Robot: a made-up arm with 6 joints. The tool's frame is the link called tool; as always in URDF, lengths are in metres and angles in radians. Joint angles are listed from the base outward.
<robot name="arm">
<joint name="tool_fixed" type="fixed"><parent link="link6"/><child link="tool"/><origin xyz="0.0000 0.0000 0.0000"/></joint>
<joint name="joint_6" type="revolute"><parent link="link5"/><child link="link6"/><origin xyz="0.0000 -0.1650 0.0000" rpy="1.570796 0.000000 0.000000"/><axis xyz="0 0 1"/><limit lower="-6.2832" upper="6.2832"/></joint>
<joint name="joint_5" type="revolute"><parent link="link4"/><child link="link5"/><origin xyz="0.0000 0.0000 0.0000" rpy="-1.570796 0.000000 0.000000"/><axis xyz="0 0 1"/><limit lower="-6.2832" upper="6.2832"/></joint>
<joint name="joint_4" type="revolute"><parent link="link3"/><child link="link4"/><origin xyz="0.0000 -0.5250 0.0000" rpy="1.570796 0.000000 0.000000"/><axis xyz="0 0 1"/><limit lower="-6.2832" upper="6.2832"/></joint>
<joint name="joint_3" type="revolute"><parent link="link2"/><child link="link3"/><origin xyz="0.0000 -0.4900 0.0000"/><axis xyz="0 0 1"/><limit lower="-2.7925" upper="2.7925"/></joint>
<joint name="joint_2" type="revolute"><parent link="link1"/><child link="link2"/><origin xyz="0.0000 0.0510 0.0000" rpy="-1.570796 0.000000 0.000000"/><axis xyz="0 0 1"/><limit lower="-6.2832" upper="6.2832"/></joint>
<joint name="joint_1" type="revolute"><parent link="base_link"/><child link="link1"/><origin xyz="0.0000 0.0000 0.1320"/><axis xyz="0 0 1"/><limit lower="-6.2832" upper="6.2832"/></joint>
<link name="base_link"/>
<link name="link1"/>
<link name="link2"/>
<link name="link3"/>
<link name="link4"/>
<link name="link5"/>
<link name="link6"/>
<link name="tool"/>
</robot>
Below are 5 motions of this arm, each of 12 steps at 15 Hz.
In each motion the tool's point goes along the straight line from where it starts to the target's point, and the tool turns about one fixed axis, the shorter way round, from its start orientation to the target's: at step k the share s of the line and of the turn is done. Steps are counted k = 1, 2, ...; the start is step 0. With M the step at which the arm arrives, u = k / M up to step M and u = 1 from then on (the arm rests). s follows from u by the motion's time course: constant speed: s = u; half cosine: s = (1 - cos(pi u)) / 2; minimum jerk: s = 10 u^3 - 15 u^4 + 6 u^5.
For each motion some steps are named. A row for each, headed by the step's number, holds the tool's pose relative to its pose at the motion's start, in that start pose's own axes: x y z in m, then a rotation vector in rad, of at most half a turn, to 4 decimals.
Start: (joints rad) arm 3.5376 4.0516 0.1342 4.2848 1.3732 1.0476
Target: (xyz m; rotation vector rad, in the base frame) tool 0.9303 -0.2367 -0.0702 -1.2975 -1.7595 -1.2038
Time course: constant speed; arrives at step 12
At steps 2, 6, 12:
2: 0.0152 -0.0152 -0.1325 -0.0713 -0.0001 -0.0169
6: 0.0455 -0.0457 -0.3976 -0.2140 -0.0004 -0.0506
12: 0.0910 -0.0914 -0.7951 -0.4281 -0.0009 -0.1012

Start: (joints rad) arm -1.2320 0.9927 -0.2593 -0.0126 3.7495 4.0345
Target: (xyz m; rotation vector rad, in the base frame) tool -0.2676 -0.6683 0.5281 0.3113 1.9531 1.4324
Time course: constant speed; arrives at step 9
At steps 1, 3, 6, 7, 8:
1: 0.0601 0.0184 0.0117 0.0522 -0.1026 0.0498
3: 0.1803 0.0553 0.0351 0.1567 -0.3078 0.1493
6: 0.3606 0.1105 0.0703 0.3135 -0.6156 0.2987
7: 0.4207 0.1290 0.0820 0.3657 -0.7182 0.3485
8: 0.4808 0.1474 0.0937 0.4180 -0.8207 0.3982

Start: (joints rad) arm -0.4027 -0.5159 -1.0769 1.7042 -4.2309 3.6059
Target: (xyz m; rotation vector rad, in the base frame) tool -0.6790 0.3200 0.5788 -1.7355 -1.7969 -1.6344
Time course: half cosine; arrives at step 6
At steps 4, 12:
4: -0.0090 0.0284 -0.1355 0.2939 0.0213 0.3403
12: -0.0120 0.0378 -0.1807 0.3919 0.0284 0.4537

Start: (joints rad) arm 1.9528 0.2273 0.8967 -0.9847 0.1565 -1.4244
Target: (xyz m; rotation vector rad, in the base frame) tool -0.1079 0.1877 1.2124 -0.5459 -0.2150 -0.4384
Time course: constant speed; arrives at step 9
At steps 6, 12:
6: 0.2595 -0.1924 -0.2493 0.2928 0.3072 0.0784
12: 0.3892 -0.2887 -0.3739 0.4392 0.4608 0.1176

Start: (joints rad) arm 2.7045 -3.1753 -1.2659 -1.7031 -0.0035 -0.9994
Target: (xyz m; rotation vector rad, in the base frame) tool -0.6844 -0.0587 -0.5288 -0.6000 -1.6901 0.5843
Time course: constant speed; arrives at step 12
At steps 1, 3, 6, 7, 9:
1: -0.0111 -0.0217 -0.0071 0.0374 -0.0167 0.0155
3: -0.0332 -0.0650 -0.0214 0.1121 -0.0500 0.0465
6: -0.0664 -0.1299 -0.0428 0.2242 -0.1000 0.0930
7: -0.0775 -0.1516 -0.0499 0.2615 -0.1166 0.1085
9: -0.0996 -0.1949 -0.0642 0.3362 -0.1500 0.1395

